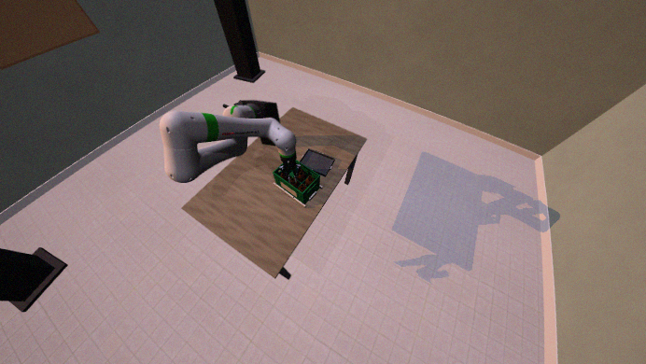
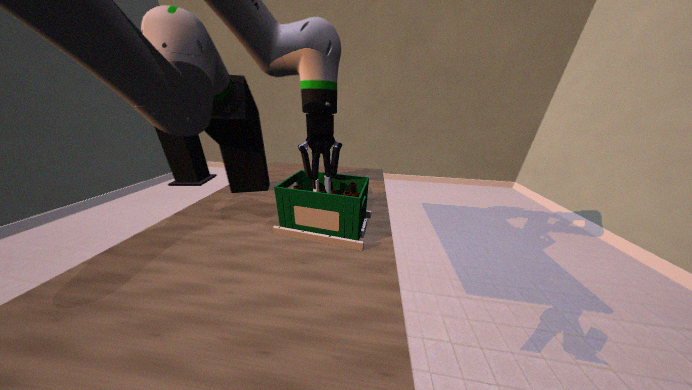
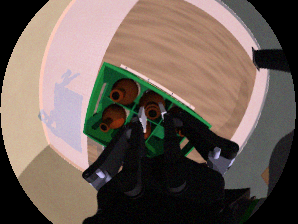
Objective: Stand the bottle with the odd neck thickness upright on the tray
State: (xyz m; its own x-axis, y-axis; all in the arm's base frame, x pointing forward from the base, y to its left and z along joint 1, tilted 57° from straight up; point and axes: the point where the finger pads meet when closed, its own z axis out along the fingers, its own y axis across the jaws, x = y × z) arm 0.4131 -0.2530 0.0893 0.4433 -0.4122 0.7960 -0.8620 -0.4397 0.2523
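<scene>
Right now the brown bottle is 9 cm below my hand. From my hand the other things lie so: dark tray (31 cm to the left, 16 cm below, 6 cm ahead); green crate (9 cm below, 4 cm to the left, 1 cm ahead).
</scene>
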